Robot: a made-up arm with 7 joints.
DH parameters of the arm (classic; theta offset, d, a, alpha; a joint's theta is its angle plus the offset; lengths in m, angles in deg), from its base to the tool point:
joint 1: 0 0.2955 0 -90
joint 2: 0 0 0 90
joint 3: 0 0.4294 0.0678 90
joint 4: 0 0 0.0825 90
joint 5: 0 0.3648 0 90
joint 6: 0 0 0.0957 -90
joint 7: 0 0.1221 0 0
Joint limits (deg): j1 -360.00..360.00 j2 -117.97..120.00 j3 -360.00..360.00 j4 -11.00..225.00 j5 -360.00..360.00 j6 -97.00..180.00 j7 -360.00..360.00
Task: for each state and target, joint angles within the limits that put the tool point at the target. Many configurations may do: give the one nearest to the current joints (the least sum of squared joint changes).
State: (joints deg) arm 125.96 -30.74 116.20 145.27 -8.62 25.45 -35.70
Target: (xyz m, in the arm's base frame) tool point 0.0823 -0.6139 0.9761
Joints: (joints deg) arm 135.45 -21.95 117.52 126.80 -8.75 34.61 -35.70
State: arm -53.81 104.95 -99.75 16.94 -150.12 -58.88 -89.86
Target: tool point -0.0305 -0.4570 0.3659
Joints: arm -36.43 97.23 -118.83 64.59 -140.95 -49.63 -89.86
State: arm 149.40 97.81 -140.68 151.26 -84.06 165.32 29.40
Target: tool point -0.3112 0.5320 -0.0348
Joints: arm 109.80 120.00 -157.59 178.40 -100.15 171.71 29.40
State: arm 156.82 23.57 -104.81 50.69 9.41 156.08 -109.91
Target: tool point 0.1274 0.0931 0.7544
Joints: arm 149.46 32.12 -150.37 82.28 -9.77 166.03 -109.91
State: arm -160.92 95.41 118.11 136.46 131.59 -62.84 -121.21
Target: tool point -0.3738 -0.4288 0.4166
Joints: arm -169.09 91.79 123.40 99.01 145.09 -77.57 -121.21
